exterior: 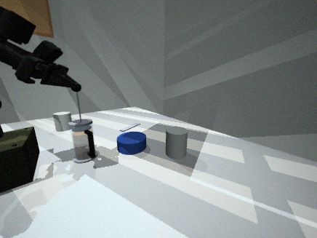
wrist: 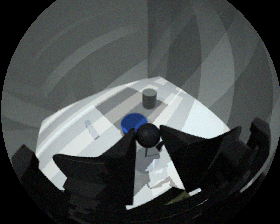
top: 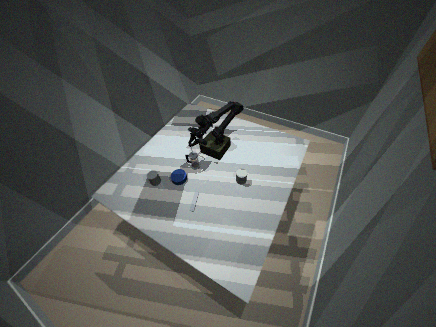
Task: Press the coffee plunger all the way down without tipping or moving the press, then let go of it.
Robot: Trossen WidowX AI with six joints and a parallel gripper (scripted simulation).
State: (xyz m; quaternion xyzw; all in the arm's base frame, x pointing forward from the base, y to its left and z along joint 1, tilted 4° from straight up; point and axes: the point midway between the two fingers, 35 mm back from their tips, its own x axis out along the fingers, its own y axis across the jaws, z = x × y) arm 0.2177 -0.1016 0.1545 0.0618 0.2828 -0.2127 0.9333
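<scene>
Right now the coffee press is 130 mm below my gripper tip and 10 mm to the right of it. Also, from my gripper tip: blue disc 230 mm below, 160 mm ahead, 50 mm to the right.
</scene>
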